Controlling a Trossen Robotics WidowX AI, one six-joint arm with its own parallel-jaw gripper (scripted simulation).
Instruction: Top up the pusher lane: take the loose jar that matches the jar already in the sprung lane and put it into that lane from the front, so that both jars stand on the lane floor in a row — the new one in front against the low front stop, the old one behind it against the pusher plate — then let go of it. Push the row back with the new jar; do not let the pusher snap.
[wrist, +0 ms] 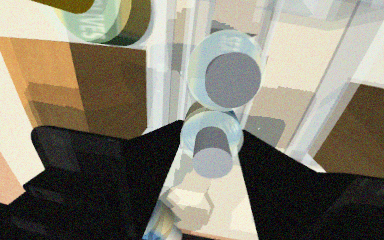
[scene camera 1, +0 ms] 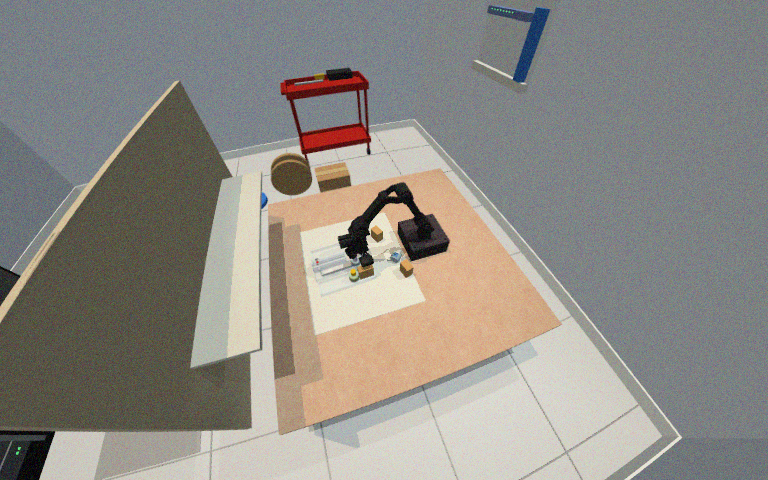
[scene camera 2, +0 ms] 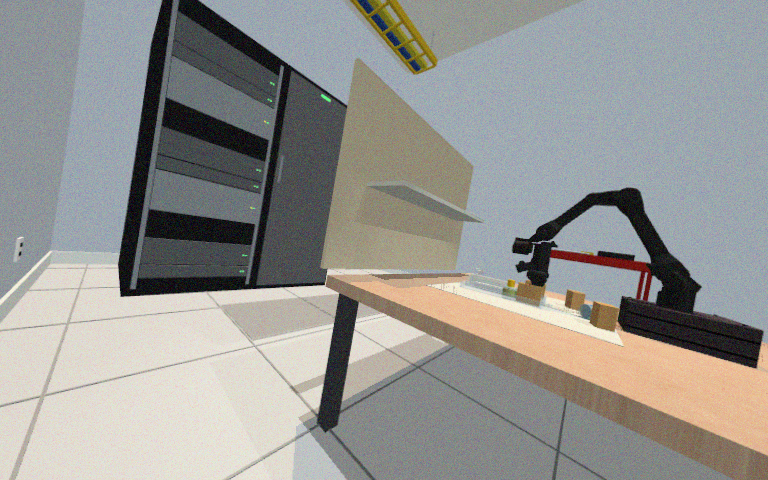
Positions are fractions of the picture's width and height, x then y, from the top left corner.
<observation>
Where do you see a cardboard block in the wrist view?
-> At 0.26,0.37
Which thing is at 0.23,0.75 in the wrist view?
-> My gripper.
</observation>
